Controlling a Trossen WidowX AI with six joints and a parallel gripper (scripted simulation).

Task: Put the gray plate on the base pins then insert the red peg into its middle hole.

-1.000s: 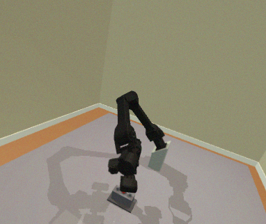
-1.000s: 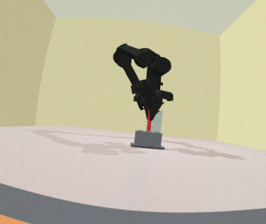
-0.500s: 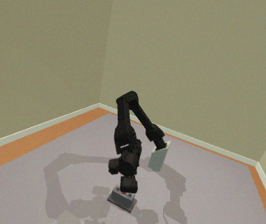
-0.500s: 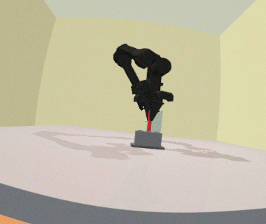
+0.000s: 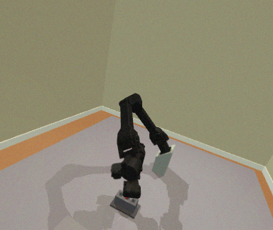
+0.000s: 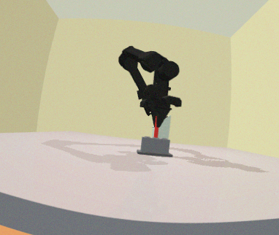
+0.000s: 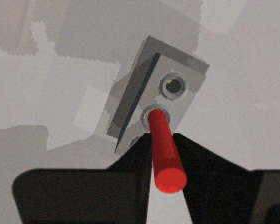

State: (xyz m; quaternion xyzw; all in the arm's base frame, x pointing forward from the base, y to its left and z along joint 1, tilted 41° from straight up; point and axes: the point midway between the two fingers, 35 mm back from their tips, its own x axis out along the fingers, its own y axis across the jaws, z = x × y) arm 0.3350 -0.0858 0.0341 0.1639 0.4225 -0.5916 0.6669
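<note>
Right now the red peg is right at my gripper tip. The rest, counted from my gripper tip: pin base: 9 cm below; gray plate: 5 cm below.
</note>
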